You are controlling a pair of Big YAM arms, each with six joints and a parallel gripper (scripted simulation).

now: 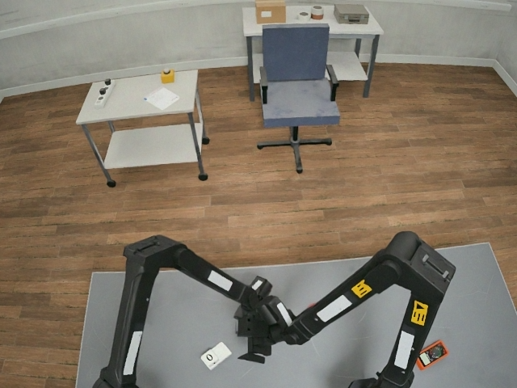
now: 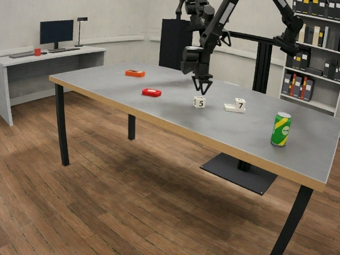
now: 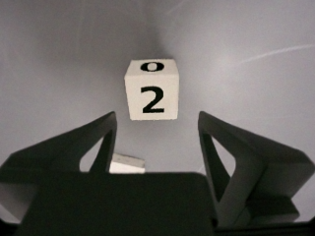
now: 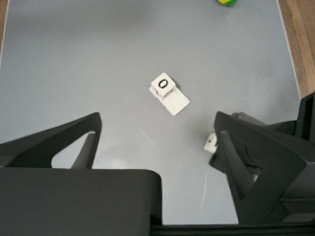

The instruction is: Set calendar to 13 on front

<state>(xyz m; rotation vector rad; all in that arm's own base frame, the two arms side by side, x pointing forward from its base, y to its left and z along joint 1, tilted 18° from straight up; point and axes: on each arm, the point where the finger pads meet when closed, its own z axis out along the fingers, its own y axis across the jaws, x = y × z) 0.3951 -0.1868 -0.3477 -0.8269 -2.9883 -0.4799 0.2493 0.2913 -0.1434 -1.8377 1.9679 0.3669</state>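
Right now the white calendar tray is 11 cm behind my left hand, 14 cm to the left of it and 7 cm below it. The rest, counted from my left hand: red box (4 cm ahead, 27 cm to the right, 6 cm below).
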